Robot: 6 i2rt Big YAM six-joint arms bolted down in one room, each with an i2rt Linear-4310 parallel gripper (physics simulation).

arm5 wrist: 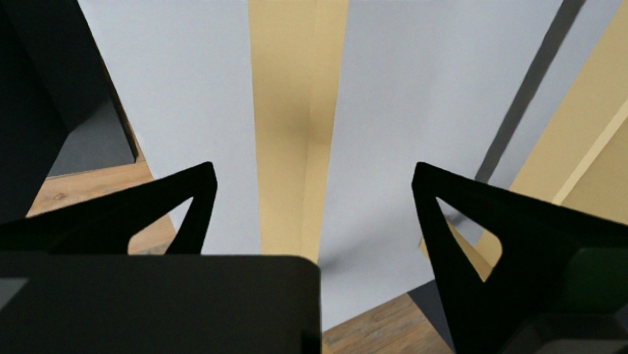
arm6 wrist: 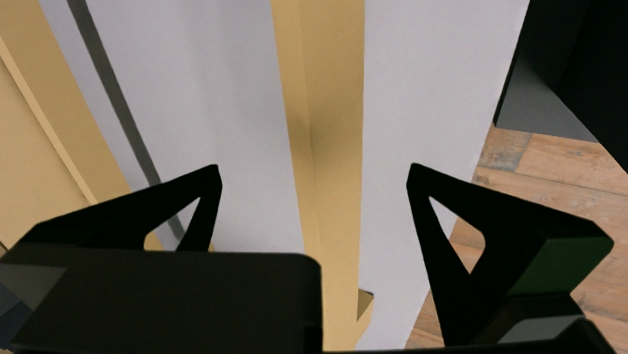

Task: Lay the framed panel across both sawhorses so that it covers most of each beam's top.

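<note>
In the arm5 wrist view, a long tan beam (arm5 wrist: 285, 75), apparently a sawhorse's top, runs upright through the middle. Arm5's gripper (arm5 wrist: 314, 172) is open, with its fingers apart on either side of the beam in the view and a gap to each side. In the arm6 wrist view, a similar tan beam (arm6 wrist: 335, 75) runs between the widely spaced fingers of arm6's open gripper (arm6 wrist: 314, 174). What looks like part of the framed panel, tan with a raised strip, shows at the right in the arm5 view (arm5 wrist: 575, 130) and at the left in the arm6 view (arm6 wrist: 62, 100). The sawhorses' legs are mostly hidden.
A pale table top (arm5 wrist: 190, 100) (arm6 wrist: 425, 75) lies under the beams. A dark grey strip (arm5 wrist: 525, 95) (arm6 wrist: 112, 85) crosses it between beam and panel. Dark block-like structures (arm5 wrist: 95, 145) (arm6 wrist: 540, 105) stand at its outer edges, with wooden floor (arm5 wrist: 385, 320) (arm6 wrist: 575, 200) beyond.
</note>
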